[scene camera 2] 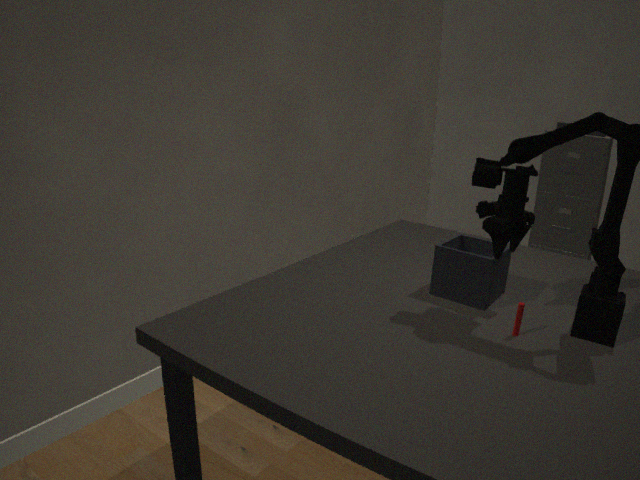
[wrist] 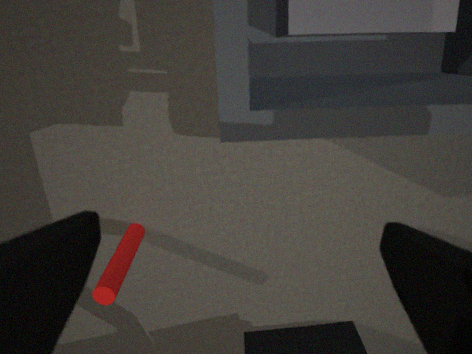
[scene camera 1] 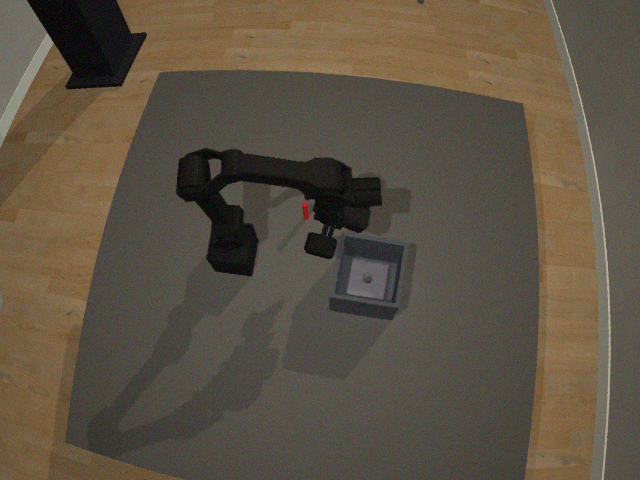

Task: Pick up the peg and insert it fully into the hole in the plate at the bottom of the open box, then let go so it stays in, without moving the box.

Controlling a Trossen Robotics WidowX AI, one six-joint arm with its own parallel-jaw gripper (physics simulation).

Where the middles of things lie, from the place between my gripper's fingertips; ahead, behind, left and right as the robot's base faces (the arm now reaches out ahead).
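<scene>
The red peg (wrist: 107, 288) is 80 mm behind my hand, 90 mm to the left of it and 110 mm below it. Blue-grey box (scene camera 2: 465, 271), also relative to my hand: 100 mm ahead of it, 80 mm to the right of it, 90 mm below it. For the pale plate (scene camera 1: 361, 272), the offsets from my hand are 100 mm ahead of it, 80 mm to the right of it and 120 mm below it.
</scene>
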